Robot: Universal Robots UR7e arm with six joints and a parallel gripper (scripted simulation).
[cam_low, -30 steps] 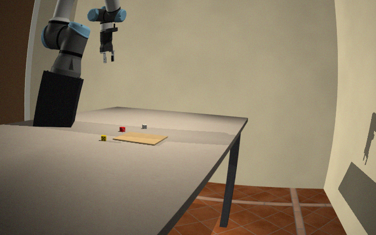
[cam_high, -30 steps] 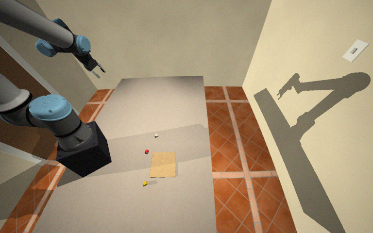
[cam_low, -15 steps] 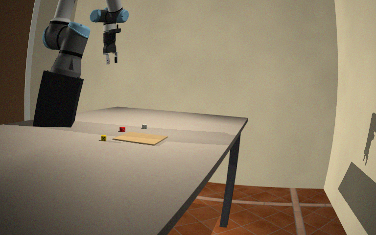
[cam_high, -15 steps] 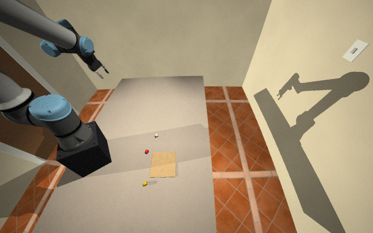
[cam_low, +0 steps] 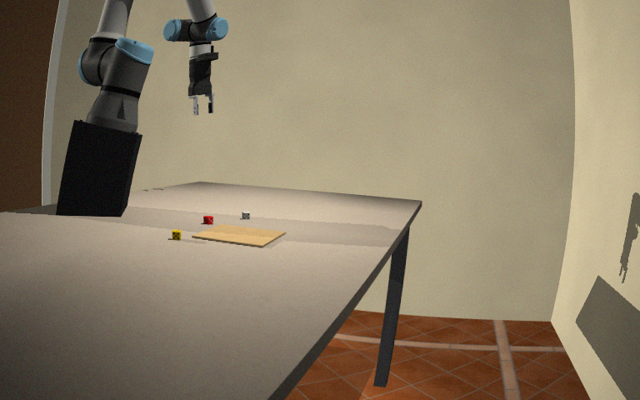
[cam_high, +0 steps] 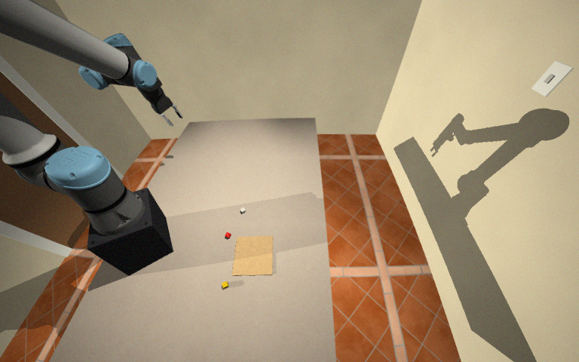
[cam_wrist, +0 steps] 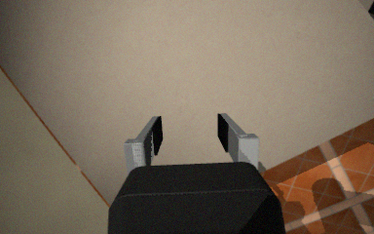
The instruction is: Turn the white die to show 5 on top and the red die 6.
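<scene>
Right now my hand is 620 mm to the left of the yellow die, 270 mm above it and 220 mm short of it. Round my hand: white die 340 mm to the right, 270 mm below, 270 mm ahead; red die 450 mm to the right, 270 mm below, 210 mm ahead; tan mat 530 mm to the right, 310 mm ahead, 270 mm below.
</scene>
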